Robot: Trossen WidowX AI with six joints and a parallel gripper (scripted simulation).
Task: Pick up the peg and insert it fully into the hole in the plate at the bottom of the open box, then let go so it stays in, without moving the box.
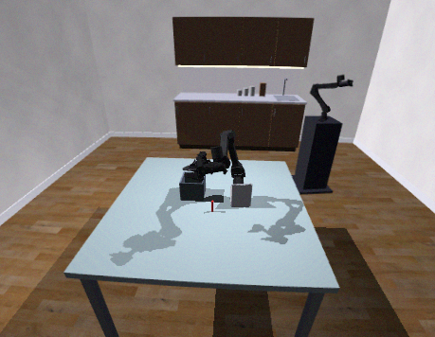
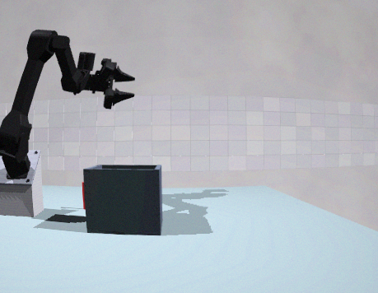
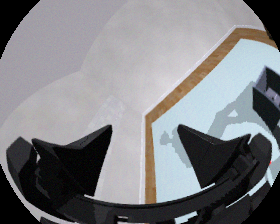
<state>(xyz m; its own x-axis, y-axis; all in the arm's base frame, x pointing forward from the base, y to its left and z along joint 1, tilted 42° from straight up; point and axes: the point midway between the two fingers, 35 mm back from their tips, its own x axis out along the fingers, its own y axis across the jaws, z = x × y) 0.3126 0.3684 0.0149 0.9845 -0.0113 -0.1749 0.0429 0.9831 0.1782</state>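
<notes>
Right now my hand is 12 cm past the red peg, 16 cm to the left of it and 35 cm above it. Also, from my hand: grey plate (37 cm to the right, 34 cm below).
</notes>
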